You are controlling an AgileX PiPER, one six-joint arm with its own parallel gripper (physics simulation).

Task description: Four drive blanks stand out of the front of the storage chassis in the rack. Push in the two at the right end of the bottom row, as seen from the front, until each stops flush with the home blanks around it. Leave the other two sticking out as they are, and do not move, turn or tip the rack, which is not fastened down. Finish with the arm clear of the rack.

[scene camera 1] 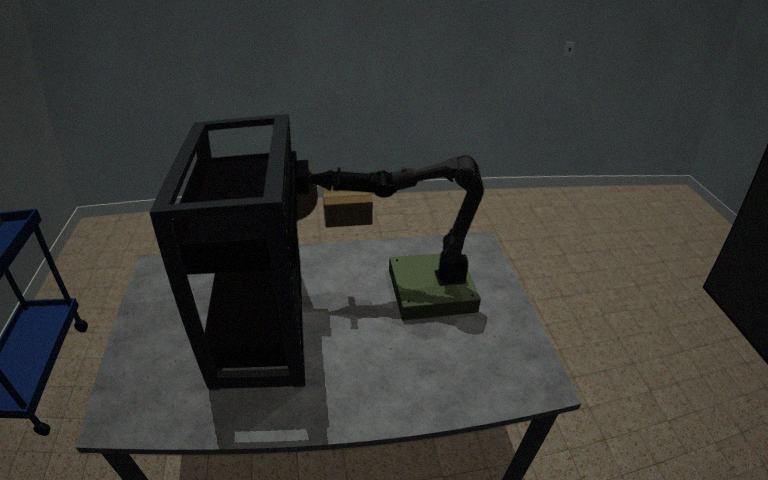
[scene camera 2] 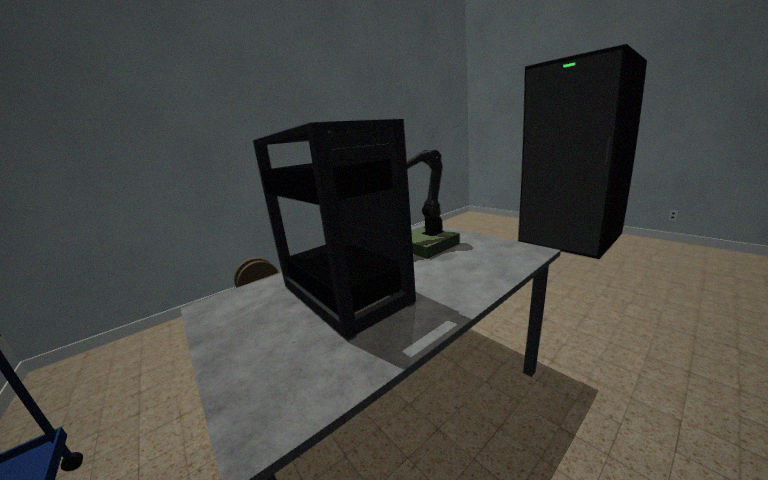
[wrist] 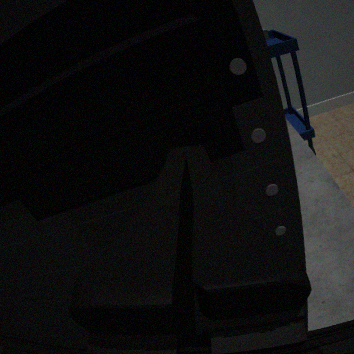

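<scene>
The black rack (scene camera 1: 226,207) (scene camera 2: 329,226) (wrist: 287,200) stands upright on the grey table. Its front faces the arm. A dark block (scene camera 1: 302,176), seemingly one or more drive blanks, stands out of the upper front in scene camera 1. My gripper (scene camera 1: 313,177) (wrist: 188,164) is shut and empty, its tips at or very close to that block's face; contact cannot be told. In the wrist view the chassis front is nearly black, so single blanks, their rows and how far each stands out cannot be made out. In scene camera 2 the rack hides the gripper and the blanks.
The arm stands on a green base (scene camera 1: 419,283) (scene camera 2: 438,243) on the table (scene camera 1: 430,373) (scene camera 2: 243,367). A cardboard box (scene camera 1: 348,212) and a round brown object (scene camera 1: 308,204) (scene camera 2: 254,272) are beyond the table. A blue cart (scene camera 1: 36,339) (wrist: 283,46) and black cabinet (scene camera 2: 566,152) stand apart.
</scene>
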